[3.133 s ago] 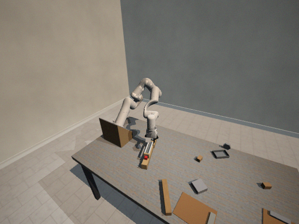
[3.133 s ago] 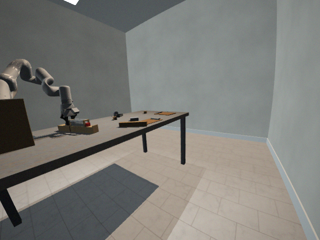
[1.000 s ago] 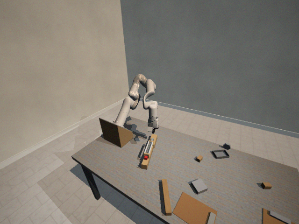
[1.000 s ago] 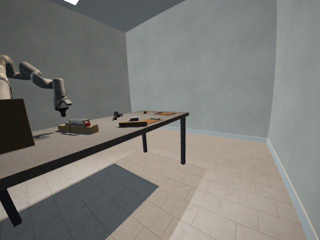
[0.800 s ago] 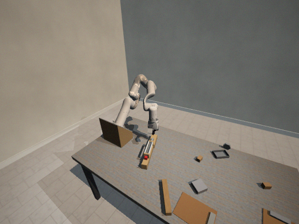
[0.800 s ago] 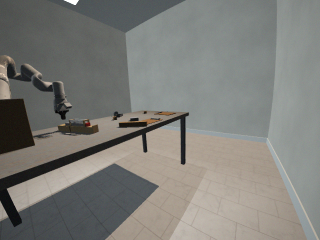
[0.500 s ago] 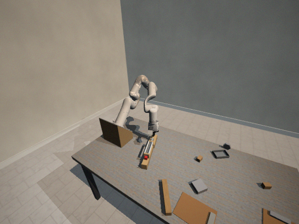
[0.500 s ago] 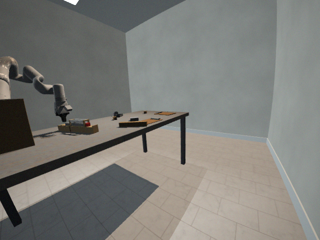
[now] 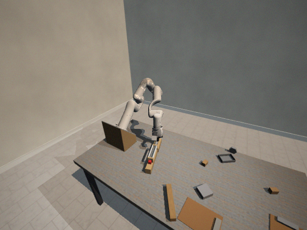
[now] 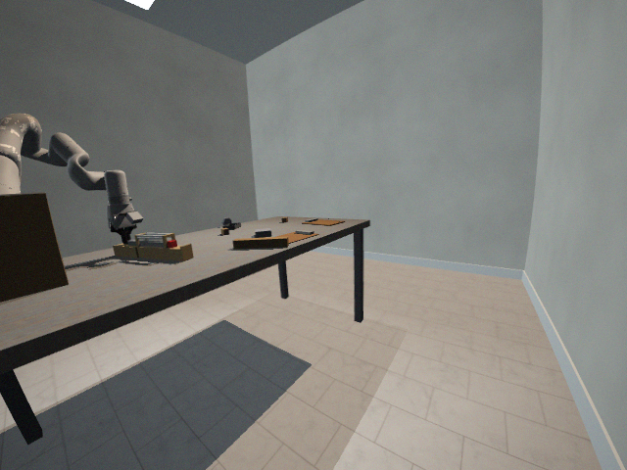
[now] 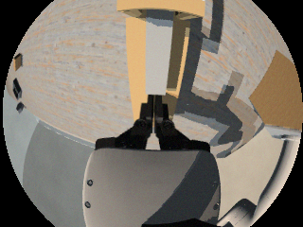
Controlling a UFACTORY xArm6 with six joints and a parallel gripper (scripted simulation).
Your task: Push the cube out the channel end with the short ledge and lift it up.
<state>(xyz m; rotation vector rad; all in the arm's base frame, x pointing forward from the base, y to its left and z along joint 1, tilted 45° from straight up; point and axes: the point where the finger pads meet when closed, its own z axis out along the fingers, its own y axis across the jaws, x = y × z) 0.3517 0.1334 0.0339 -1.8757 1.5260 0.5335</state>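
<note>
Now: the red cube 70 mm ahead of my hand, 280 mm to the right of it and 10 mm below it. From my hand the other things lie so: channel 50 mm ahead, 180 mm to the right, 10 mm below; pale grey stick 20 mm ahead, 80 mm to the right, 10 mm below; wooden bar 330 mm ahead, 480 mm to the right, 50 mm below.
</note>
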